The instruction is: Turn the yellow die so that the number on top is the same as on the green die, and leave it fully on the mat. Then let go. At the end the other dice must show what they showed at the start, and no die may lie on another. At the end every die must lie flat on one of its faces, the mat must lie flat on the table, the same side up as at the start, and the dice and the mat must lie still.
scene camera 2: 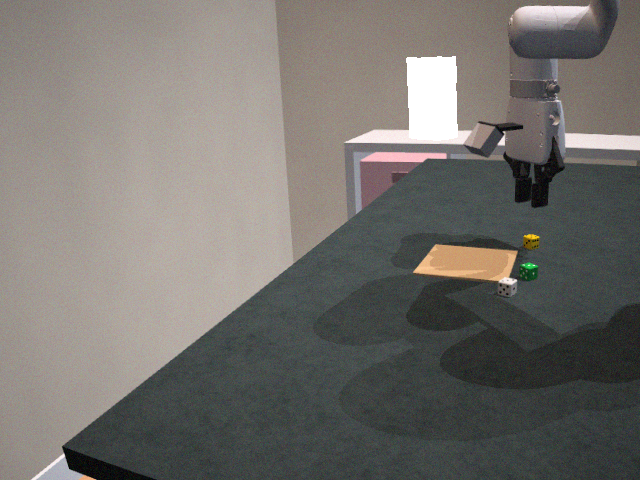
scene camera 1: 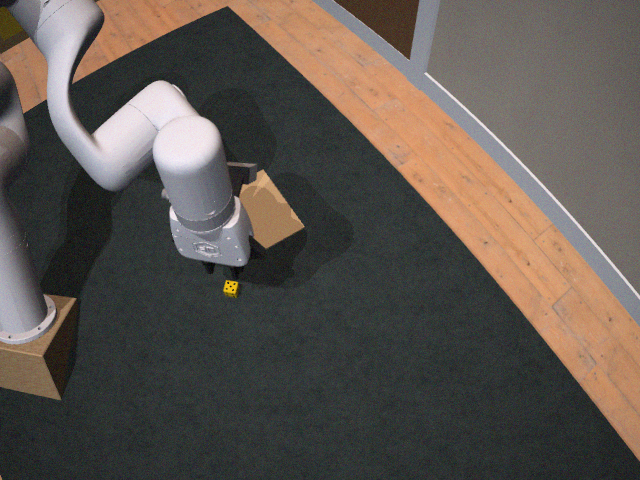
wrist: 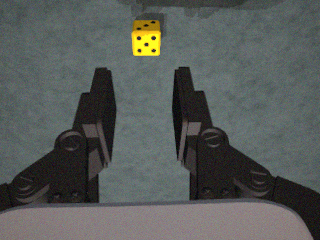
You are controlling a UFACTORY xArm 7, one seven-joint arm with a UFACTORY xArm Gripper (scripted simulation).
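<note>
Scene camera 2 gives me my gripper [scene camera 2: 531, 204] and, with it, a tan mat [scene camera 2: 444, 261]. In scene camera 1 I see the mat [scene camera 1: 273, 220] again, and my gripper [scene camera 1: 225, 267] too. The wrist view shows me a yellow die [wrist: 145, 33] as well as my gripper [wrist: 143, 88], but the tan mat is out of frame in the wrist view.
</note>
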